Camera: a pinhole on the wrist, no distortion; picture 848 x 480 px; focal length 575.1 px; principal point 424.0 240.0 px. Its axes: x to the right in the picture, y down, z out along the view. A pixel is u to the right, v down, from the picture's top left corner.
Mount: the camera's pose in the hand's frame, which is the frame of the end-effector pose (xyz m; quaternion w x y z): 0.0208 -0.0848 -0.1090 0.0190 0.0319 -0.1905 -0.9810
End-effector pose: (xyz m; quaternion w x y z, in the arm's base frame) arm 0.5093 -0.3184 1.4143 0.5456 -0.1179 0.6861 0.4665
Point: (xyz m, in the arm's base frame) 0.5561 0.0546 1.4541
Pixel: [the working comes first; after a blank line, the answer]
In the camera's frame: -0.0939 -0.0925 0.4931

314.4 132.2
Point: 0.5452 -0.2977 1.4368
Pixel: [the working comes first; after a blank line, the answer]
In the camera's frame: 0.0340 -0.0227 0.1717

537.8 164.0
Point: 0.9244 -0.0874 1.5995
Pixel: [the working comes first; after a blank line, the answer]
In the camera's frame: 0.2232 0.1793 0.5430

660.4 429.9
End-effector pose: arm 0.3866 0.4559 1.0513 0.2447 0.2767 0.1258 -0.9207
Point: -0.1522 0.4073 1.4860
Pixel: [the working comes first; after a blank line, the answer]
In the camera's frame: -0.1711 0.4562 0.5858

outside the picture
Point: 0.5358 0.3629 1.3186
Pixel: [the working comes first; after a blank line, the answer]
In the camera's frame: 0.2189 -0.0957 0.3698

764.4 91.2
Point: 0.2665 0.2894 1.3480
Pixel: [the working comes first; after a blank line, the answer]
In the camera's frame: 0.0069 0.0485 0.4841

432.2 297.6
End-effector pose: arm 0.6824 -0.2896 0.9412 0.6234 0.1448 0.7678 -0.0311
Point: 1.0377 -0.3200 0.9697
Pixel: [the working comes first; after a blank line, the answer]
In the camera's frame: 0.0856 0.0233 0.4782

527.0 268.1
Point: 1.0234 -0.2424 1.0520
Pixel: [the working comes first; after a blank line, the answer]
In the camera's frame: 0.1468 -0.0722 0.4671

604.8 151.1
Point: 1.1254 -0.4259 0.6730
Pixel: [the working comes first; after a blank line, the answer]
In the camera's frame: -0.1688 0.2036 0.5768

255.7 443.0
